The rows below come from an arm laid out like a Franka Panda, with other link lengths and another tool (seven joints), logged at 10 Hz.
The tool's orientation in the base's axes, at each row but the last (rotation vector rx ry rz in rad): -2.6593, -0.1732, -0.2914; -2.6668, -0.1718, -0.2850; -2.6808, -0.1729, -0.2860; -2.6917, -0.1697, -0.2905
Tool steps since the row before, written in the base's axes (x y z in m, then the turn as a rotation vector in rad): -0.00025, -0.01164, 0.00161, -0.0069, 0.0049, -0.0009; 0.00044, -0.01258, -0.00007, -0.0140, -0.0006, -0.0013; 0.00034, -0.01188, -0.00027, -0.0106, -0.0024, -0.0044; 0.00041, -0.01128, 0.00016, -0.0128, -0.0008, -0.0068
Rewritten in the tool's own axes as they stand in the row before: -0.00072, 0.00960, -0.00674, -0.0065, -0.0051, 0.0018; -0.00052, 0.01131, -0.00550, -0.0139, -0.0013, -0.0015; -0.00063, 0.01082, -0.00488, -0.0115, 0.0022, 0.0010; -0.00040, 0.01018, -0.00487, -0.0140, 0.0014, 0.0034
